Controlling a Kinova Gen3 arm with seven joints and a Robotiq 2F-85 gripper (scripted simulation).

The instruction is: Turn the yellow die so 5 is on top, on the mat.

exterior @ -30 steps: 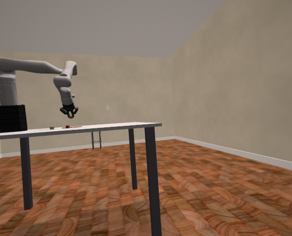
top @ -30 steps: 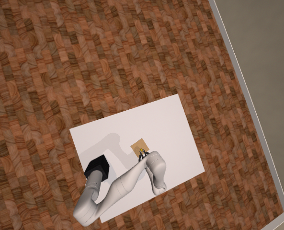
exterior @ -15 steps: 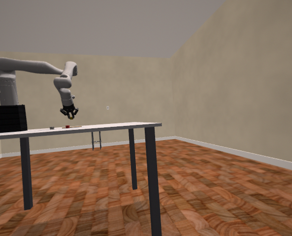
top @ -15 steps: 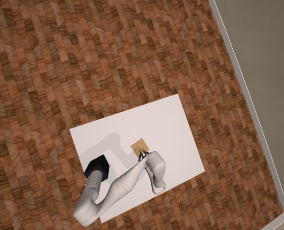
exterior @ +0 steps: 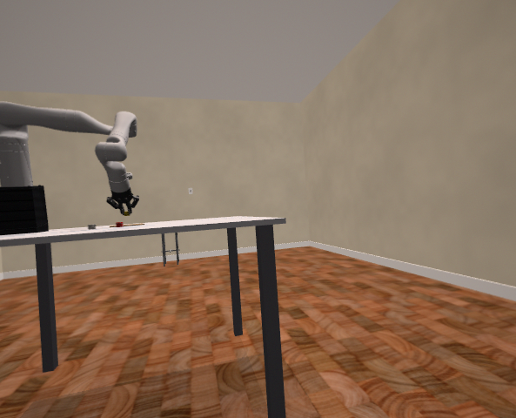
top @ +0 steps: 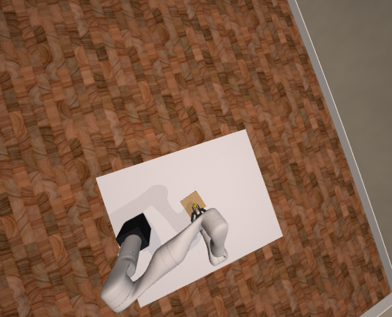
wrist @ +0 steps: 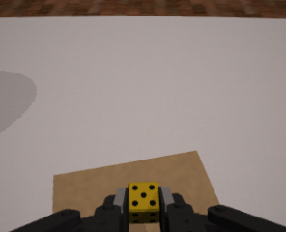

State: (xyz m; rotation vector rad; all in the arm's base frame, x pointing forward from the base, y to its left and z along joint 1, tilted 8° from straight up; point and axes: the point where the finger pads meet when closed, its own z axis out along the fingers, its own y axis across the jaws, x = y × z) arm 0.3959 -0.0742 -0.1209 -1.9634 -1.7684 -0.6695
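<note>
The tan mat lies 10 mm to the left of my hand and 70 mm below it. Round my hand: white die (120 mm behind, 120 mm to the right, 60 mm below); yellow die (10 mm to the left, 10 mm below); red die (20 mm behind, 130 mm to the right, 60 mm below).
</note>
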